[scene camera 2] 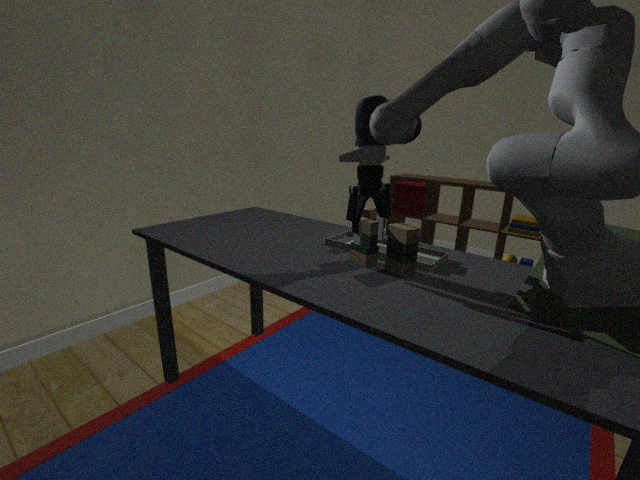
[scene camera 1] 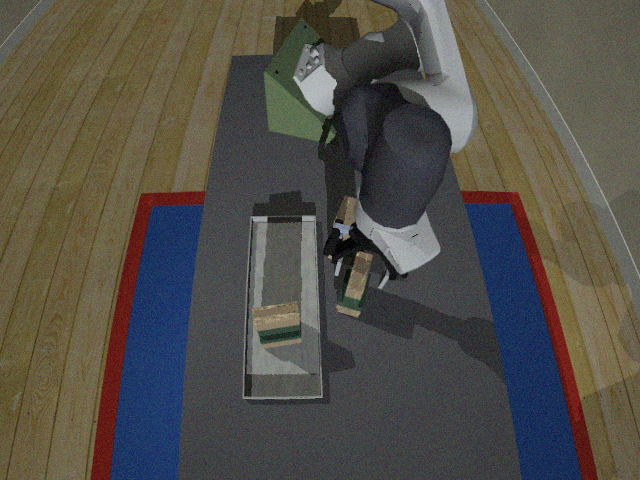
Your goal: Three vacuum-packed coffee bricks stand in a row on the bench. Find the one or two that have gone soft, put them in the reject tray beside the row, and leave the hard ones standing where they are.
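A tan and green brick (scene camera 1: 356, 284) (scene camera 2: 365, 242) stands upright on the bench beside the tray. My gripper (scene camera 1: 360, 273) (scene camera 2: 368, 235) is open and low over this brick, one fingertip on each side of its upper part, with nothing gripped. A second brick (scene camera 1: 347, 209) (scene camera 2: 402, 250) stands nearer the robot base, partly hidden by the gripper in scene camera 1. A third brick (scene camera 1: 278, 325) (scene camera 2: 369, 212) is in the pale reject tray (scene camera 1: 309, 258) (scene camera 2: 426, 255), toward the end away from the base. Softness cannot be told from these views.
A green wedge-shaped stand (scene camera 1: 289, 103) is at the base end of the grey bench (scene camera 1: 361, 423) (scene camera 2: 222, 237). The standing brick beside the gripper is close to its fingers. A wooden shelf (scene camera 2: 466, 206) with a red box (scene camera 2: 408, 198) stands beyond the bench.
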